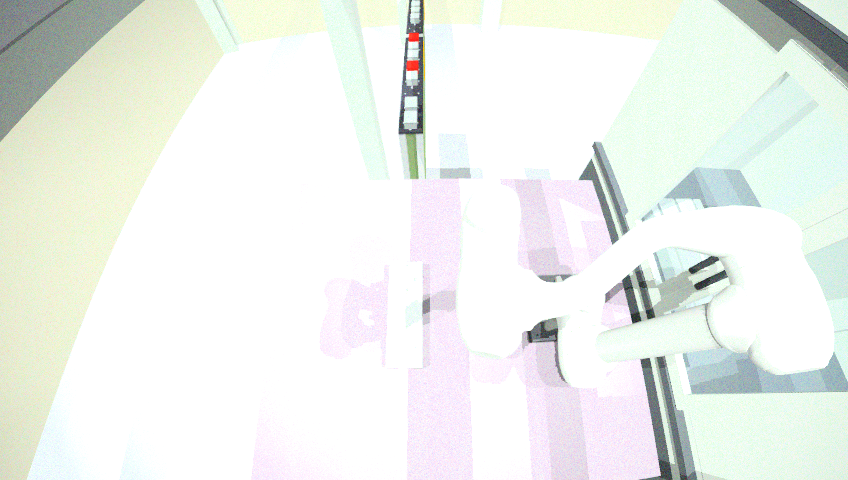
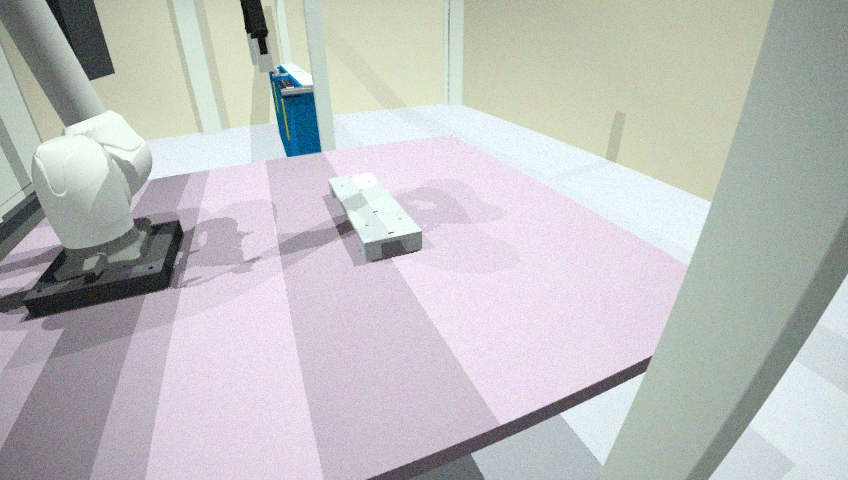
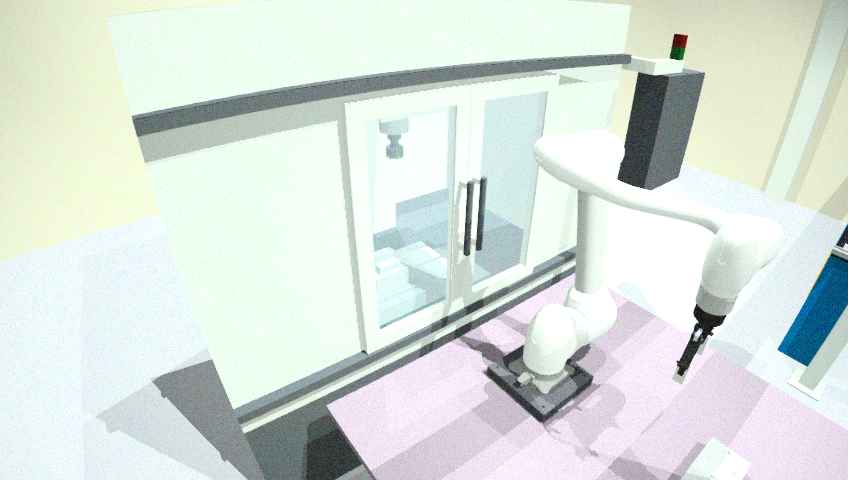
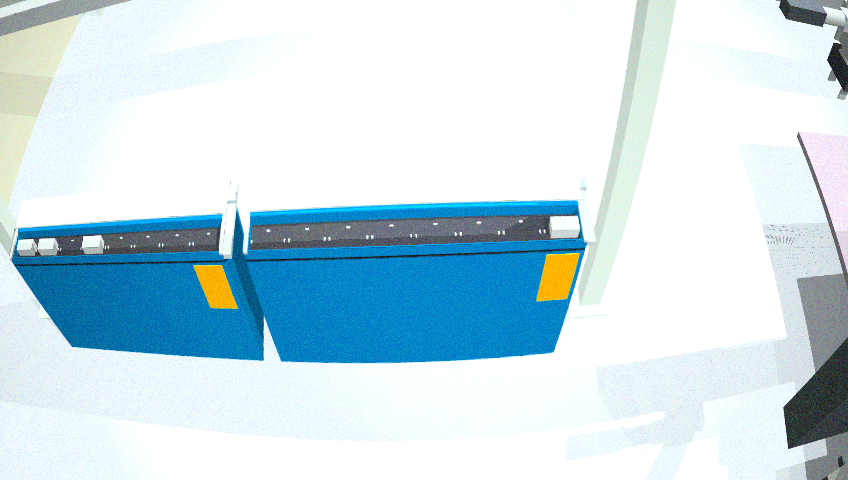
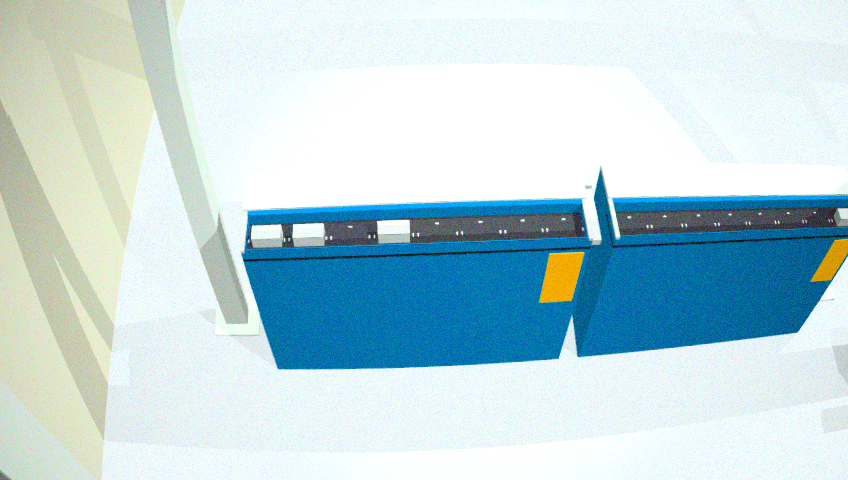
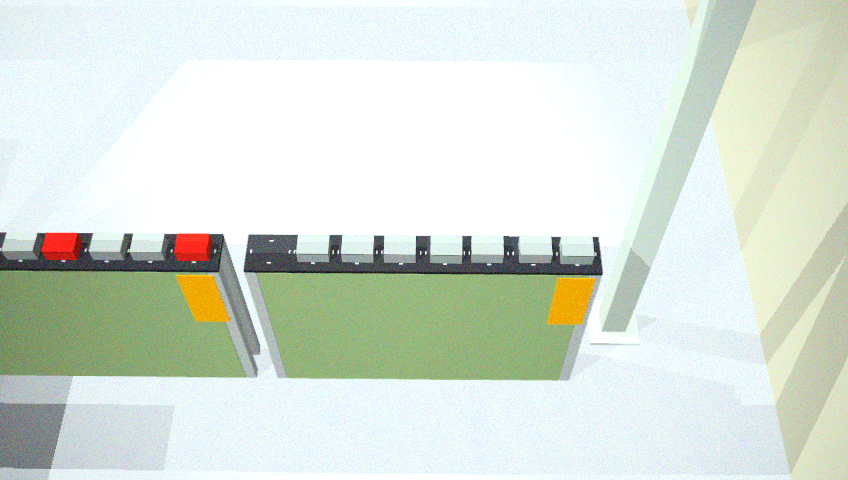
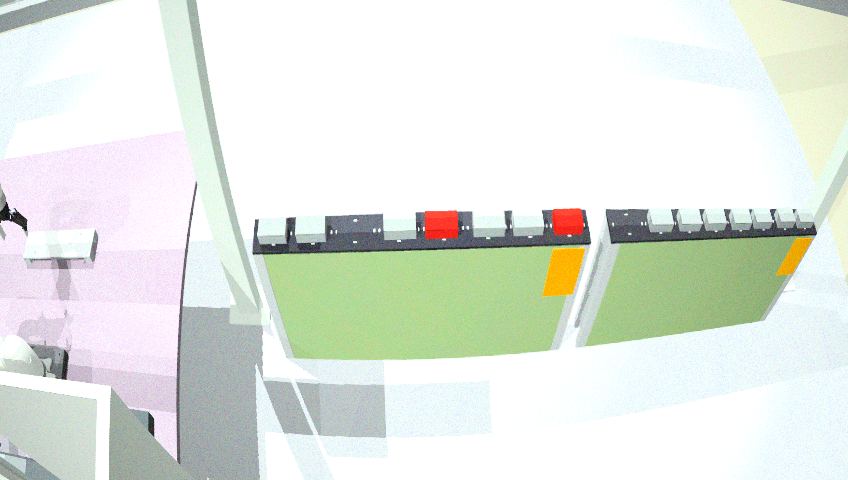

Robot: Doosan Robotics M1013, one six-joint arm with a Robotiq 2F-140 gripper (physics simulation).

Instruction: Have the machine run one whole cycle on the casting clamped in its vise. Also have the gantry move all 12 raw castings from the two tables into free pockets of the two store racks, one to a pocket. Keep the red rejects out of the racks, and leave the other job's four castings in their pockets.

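Frame: origin at the arm's base, x ahead, y left, z up, level; centimetres.
Where they show: gripper, fingertip midpoint: (image 2: 262, 67) (image 7: 15, 236); arm's base at its link origin: (image 2: 108, 253) (image 3: 541, 369).
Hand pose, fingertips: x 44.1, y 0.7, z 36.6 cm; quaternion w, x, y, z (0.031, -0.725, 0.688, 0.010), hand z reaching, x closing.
Each offset is from my fingertips to the top centre of the thing.
My gripper (image 2: 262, 58) (image 3: 680, 374) is open and empty, above the pink platform. The machine's two doors (image 3: 358, 208) are shut; a pale casting (image 3: 388, 263) sits in the vise behind the glass. One table (image 6: 428, 321) bears a row of several grey castings (image 6: 445, 249) and a bare left end. The other table (image 7: 416, 303) bears several grey castings {dx +15.8, dy -153.2, dz -30.9 cm} (image 7: 399, 228) and two red rejects {dx +15.3, dy -166.2, dz -30.9 cm} (image 7: 440, 224) (image 7: 567, 221). One blue rack (image 5: 404, 309) holds three castings (image 5: 266, 235) (image 5: 308, 234) (image 5: 393, 230) toward its left end. The other rack (image 4: 410, 309) holds one casting (image 4: 564, 226) at its right end. The gantry is not distinguishable.
The arm's base (image 2: 154, 255) stands on the pink platform (image 2: 535, 297) before the machine. A low pale block {dx +20.9, dy -2.9, dz -35.5 cm} (image 2: 380, 214) (image 7: 59, 245) lies on that platform. Upright posts (image 4: 624, 154) (image 5: 184, 154) (image 7: 208, 154) stand near racks and tables. A dark control box (image 3: 663, 124) hangs beside the machine.
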